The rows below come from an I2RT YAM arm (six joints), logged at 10 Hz.
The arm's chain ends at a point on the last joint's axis. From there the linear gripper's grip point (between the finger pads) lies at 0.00 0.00 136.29 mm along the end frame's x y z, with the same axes.
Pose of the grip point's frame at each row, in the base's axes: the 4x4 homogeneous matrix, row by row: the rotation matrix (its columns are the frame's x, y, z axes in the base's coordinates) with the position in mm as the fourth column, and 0 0 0 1 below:
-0.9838, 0.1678, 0.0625, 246.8; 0.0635, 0.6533, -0.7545, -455.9; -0.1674, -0.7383, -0.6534, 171.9; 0, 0, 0, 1
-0.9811, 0.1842, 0.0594, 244.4; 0.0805, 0.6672, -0.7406, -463.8; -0.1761, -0.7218, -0.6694, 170.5; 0, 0, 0, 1
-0.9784, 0.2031, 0.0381, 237.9; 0.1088, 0.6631, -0.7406, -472.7; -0.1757, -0.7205, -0.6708, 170.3; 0, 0, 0, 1
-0.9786, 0.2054, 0.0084, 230.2; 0.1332, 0.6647, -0.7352, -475.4; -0.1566, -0.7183, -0.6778, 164.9; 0, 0, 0, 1
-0.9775, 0.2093, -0.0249, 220.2; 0.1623, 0.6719, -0.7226, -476.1; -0.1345, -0.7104, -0.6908, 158.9; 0, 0, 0, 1
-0.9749, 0.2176, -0.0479, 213.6; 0.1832, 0.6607, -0.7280, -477.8; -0.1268, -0.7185, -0.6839, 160.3; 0, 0, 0, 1
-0.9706, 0.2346, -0.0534, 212.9; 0.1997, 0.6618, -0.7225, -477.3; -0.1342, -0.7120, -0.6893, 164.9; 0, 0, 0, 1
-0.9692, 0.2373, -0.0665, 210.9; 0.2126, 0.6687, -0.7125, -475.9; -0.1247, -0.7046, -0.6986, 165.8; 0, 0, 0, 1
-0.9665, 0.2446, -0.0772, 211.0; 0.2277, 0.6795, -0.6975, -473.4; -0.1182, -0.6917, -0.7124, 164.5; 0, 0, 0, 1
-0.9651, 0.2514, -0.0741, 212.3; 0.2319, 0.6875, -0.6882, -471.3; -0.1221, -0.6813, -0.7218, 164.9; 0, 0, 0, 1
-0.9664, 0.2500, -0.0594, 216.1; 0.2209, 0.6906, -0.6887, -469.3; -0.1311, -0.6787, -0.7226, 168.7; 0, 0, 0, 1
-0.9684, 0.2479, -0.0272, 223.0; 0.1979, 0.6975, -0.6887, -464.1; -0.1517, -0.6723, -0.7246, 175.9; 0, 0, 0, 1
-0.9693, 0.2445, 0.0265, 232.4; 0.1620, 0.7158, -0.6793, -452.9; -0.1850, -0.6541, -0.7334, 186.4; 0, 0, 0, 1
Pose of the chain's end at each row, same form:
-0.9838, 0.1678, 0.0625, 238.3; 0.0635, 0.6533, -0.7545, -353.1; -0.1674, -0.7383, -0.6534, 261.0; 0, 0, 0, 1
-0.9811, 0.1842, 0.0594, 236.3; 0.0805, 0.6672, -0.7406, -362.9; -0.1761, -0.7218, -0.6694, 261.7; 0, 0, 0, 1
-0.9784, 0.2031, 0.0381, 232.7; 0.1088, 0.6631, -0.7406, -371.8; -0.1757, -0.7205, -0.6708, 261.7; 0, 0, 0, 1
-0.9786, 0.2054, 0.0084, 229.1; 0.1332, 0.6647, -0.7352, -375.2; -0.1566, -0.7183, -0.6778, 257.3; 0, 0, 0, 1
-0.9775, 0.2093, -0.0249, 223.6; 0.1623, 0.6719, -0.7226, -377.6; -0.1345, -0.7104, -0.6908, 253.0; 0, 0, 0, 1
-0.9749, 0.2176, -0.0479, 220.1; 0.1832, 0.6607, -0.7280, -378.6; -0.1268, -0.7185, -0.6839, 253.5; 0, 0, 0, 1
-0.9706, 0.2346, -0.0534, 220.2; 0.1997, 0.6618, -0.7225, -378.8; -0.1342, -0.7120, -0.6893, 258.8; 0, 0, 0, 1
-0.9692, 0.2373, -0.0665, 220.0; 0.2126, 0.6687, -0.7125, -378.8; -0.1247, -0.7046, -0.6986, 261.0; 0, 0, 0, 1
-0.9665, 0.2446, -0.0772, 221.5; 0.2277, 0.6795, -0.6975, -378.3; -0.1182, -0.6917, -0.7124, 261.6; 0, 0, 0, 1
-0.9651, 0.2514, -0.0741, 222.4; 0.2319, 0.6875, -0.6882, -377.5; -0.1221, -0.6813, -0.7218, 263.3; 0, 0, 0, 1
-0.9664, 0.2500, -0.0594, 224.2; 0.2209, 0.6906, -0.6887, -375.4; -0.1311, -0.6787, -0.7226, 267.2; 0, 0, 0, 1
-0.9684, 0.2479, -0.0272, 226.7; 0.1979, 0.6975, -0.6887, -370.2; -0.1517, -0.6723, -0.7246, 274.7; 0, 0, 0, 1
-0.9693, 0.2445, 0.0265, 228.8; 0.1620, 0.7158, -0.6793, -360.3; -0.1850, -0.6541, -0.7334, 286.4; 0, 0, 0, 1

